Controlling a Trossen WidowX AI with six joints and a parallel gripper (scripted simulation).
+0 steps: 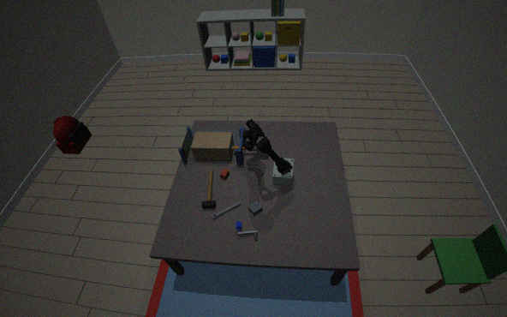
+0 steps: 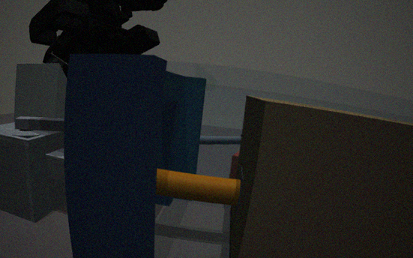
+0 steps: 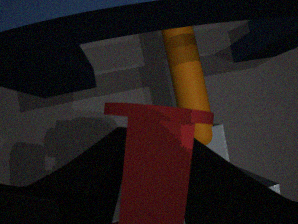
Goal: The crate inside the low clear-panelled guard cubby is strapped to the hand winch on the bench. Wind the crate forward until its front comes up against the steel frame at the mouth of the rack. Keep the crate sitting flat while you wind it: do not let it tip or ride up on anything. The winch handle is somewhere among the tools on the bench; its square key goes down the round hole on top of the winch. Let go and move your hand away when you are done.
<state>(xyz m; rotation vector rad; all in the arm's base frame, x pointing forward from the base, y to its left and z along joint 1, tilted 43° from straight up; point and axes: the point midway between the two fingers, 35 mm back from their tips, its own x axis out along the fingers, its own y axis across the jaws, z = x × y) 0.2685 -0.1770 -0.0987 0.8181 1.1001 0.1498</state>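
My gripper tip is now 5 cm past the grey winch handle, 3 cm above it and 1 cm to the left of it. Also, from my gripper tip: red knob 1 cm behind; grey winch 12 cm behind, 10 cm below, 5 cm to the right; blue steel frame 6 cm ahead, 4 cm to the right, 3 cm below.
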